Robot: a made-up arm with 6 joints.
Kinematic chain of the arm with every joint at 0, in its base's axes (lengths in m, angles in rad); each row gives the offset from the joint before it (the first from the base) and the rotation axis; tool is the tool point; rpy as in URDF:
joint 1: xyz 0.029 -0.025 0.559 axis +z
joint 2: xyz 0 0.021 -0.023 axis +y
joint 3: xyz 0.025 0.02 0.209 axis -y
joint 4: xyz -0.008 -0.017 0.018 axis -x
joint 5: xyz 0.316 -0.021 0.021 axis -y
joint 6: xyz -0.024 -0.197 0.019 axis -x
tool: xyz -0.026 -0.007 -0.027 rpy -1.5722 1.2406 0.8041
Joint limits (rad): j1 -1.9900..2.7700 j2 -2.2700..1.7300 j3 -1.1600..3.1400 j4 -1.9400..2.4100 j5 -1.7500..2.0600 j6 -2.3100..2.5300
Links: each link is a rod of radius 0.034 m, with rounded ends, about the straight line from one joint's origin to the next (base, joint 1, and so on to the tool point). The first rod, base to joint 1, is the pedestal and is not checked.
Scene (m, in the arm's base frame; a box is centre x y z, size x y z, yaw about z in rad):
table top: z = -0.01
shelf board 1: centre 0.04 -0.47 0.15 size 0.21 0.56 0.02 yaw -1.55
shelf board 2: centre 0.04 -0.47 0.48 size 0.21 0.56 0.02 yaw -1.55
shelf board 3: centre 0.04 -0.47 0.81 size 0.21 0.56 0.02 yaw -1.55
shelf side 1: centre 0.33 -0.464 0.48 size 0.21 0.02 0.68 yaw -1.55
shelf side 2: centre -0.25 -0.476 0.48 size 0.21 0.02 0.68 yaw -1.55
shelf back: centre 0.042 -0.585 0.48 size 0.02 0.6 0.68 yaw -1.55
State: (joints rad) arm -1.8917 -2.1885 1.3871 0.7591 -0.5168 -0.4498
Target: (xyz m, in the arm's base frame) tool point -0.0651 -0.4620 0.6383
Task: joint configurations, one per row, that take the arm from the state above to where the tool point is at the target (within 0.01 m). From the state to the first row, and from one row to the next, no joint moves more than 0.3 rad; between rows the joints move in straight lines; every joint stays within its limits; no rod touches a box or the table.
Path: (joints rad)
1: -1.8007 -1.9366 1.1156 0.5673 -0.4765 -0.4673
2: -1.7097 -1.6848 0.8442 0.3755 -0.4361 -0.4849
3: -1.6186 -1.4329 0.5727 0.1837 -0.3958 -0.5024
4: -1.5276 -1.1810 0.3013 -0.0081 -0.3555 -0.5199
5: -1.4366 -0.9292 0.0298 -0.1999 -0.3152 -0.5374
6: -1.3456 -0.6773 -0.2416 -0.3916 -0.2748 -0.5550
7: -1.2546 -0.4254 -0.5131 -0.5834 -0.2345 -0.5725
8: -1.2824 -0.1661 -0.3614 -0.4011 -0.2981 -0.5407
9: -1.3103 0.0933 -0.2098 -0.2187 -0.3616 -0.5090
10: -1.3381 0.3526 -0.0582 -0.0363 -0.4252 -0.4772
11: -1.3660 0.6119 0.0935 0.1461 -0.4888 -0.4454

